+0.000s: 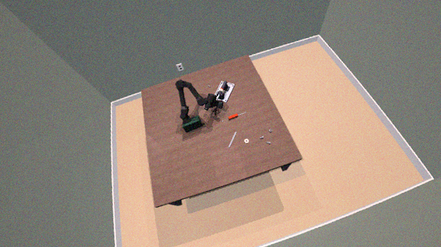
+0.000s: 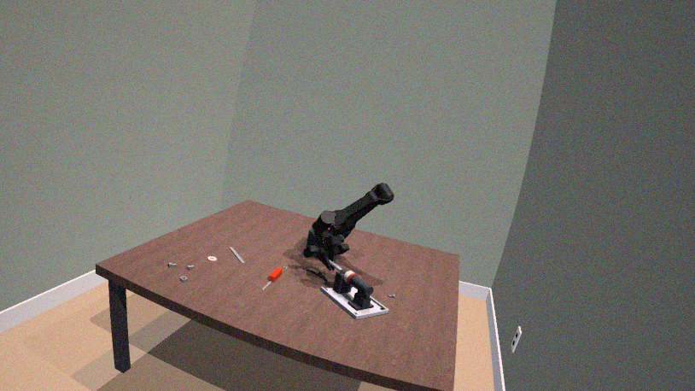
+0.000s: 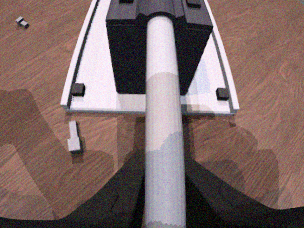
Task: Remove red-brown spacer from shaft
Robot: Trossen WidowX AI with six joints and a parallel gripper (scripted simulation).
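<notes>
The shaft lies 40 mm ahead of my gripper tip, 50 mm to the left of it and 20 mm above it. From my gripper tip the other things lie so: red-brown spacer: 90 mm ahead, 100 mm to the left, 20 mm above; orange-handled screwdriver: 130 mm ahead, 200 mm to the right, 50 mm below.
</notes>
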